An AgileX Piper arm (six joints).
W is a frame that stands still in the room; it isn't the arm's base.
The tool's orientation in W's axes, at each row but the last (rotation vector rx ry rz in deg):
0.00 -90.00 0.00
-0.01 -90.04 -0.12
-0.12 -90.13 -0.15
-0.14 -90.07 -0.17
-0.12 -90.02 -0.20
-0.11 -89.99 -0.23
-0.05 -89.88 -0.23
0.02 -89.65 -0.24
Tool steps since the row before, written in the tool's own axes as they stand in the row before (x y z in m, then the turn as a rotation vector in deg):
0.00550 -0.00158 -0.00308 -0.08 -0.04 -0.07
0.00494 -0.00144 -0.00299 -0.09 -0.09 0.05
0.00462 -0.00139 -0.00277 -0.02 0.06 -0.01
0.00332 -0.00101 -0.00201 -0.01 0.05 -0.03
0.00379 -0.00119 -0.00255 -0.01 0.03 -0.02
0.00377 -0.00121 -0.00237 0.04 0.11 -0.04
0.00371 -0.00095 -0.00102 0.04 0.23 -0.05
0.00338 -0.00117 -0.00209 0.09 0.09 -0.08
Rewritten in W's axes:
0.00308 -0.00158 0.00550 0.07 -0.04 -0.08
0.00298 -0.00145 0.00494 -0.05 -0.09 -0.09
0.00276 -0.00140 0.00463 0.01 0.06 -0.02
0.00200 -0.00102 0.00332 0.03 0.05 -0.01
0.00254 -0.00120 0.00379 0.02 0.03 -0.01
0.00237 -0.00122 0.00377 0.04 0.11 0.04
0.00102 -0.00096 0.00371 0.05 0.23 0.04
0.00211 -0.00118 0.00336 0.08 0.09 0.09

